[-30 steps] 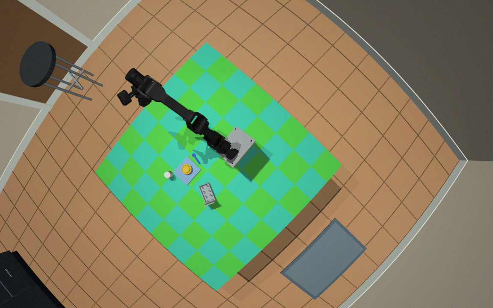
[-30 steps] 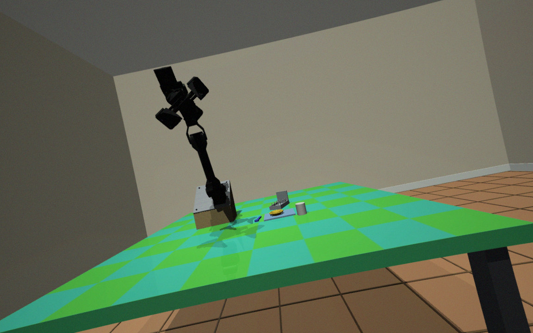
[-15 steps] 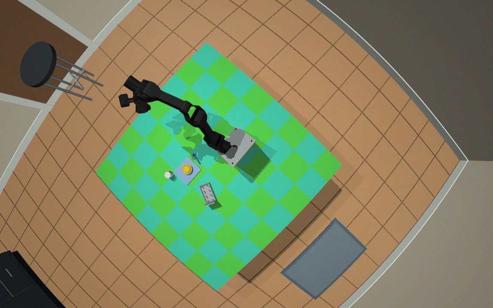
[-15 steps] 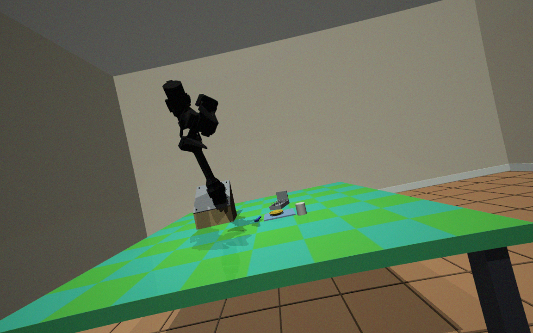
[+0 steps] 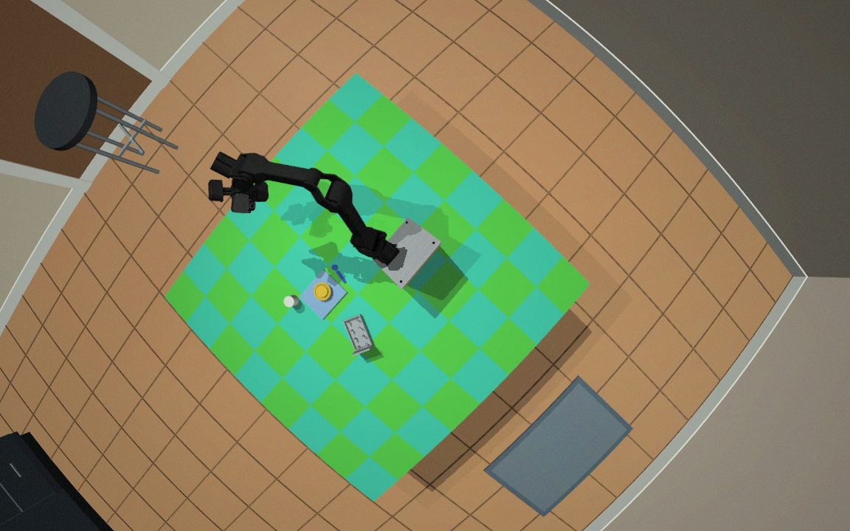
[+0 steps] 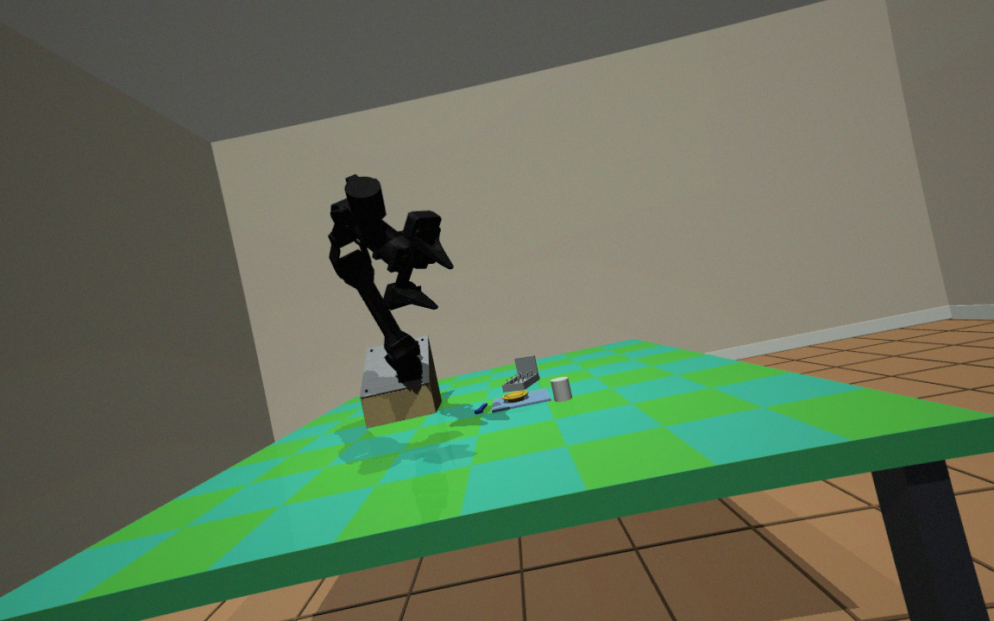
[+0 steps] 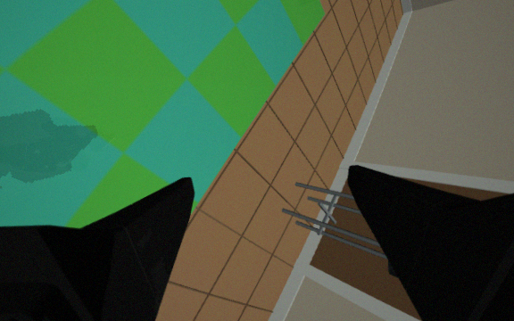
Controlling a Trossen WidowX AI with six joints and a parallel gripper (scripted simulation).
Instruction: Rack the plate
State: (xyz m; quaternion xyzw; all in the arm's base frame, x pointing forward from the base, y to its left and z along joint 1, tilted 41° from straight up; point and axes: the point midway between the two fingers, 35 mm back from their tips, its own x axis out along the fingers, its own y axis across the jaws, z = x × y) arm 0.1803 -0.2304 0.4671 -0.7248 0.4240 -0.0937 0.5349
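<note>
The yellow plate lies 380 mm to the left of my gripper tip, 280 mm below it and 80 mm ahead of it. Round my gripper tip: white cup 310 mm to the left, 270 mm below, 190 mm ahead; then pale blue mat 380 mm to the left, 300 mm below, 90 mm ahead; then blue spoon 370 mm to the left, 290 mm below, 10 mm behind.
</note>
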